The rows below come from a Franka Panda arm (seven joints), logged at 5 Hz.
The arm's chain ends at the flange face. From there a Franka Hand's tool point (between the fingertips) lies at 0.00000 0.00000 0.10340 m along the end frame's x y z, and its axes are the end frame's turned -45 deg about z.
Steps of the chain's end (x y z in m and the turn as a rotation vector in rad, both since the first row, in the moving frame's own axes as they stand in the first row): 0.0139, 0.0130, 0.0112, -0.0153, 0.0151, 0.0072; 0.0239, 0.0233, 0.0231, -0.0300, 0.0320, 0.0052; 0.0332, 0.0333, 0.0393, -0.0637, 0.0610, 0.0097
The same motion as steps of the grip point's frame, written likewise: 0.0006, 0.0212, 0.0112, -0.0215, -0.0001, 0.0072; 0.0006, 0.0379, 0.0230, -0.0438, 0.0014, 0.0052; -0.0003, 0.0561, 0.0389, -0.0882, -0.0019, 0.0097
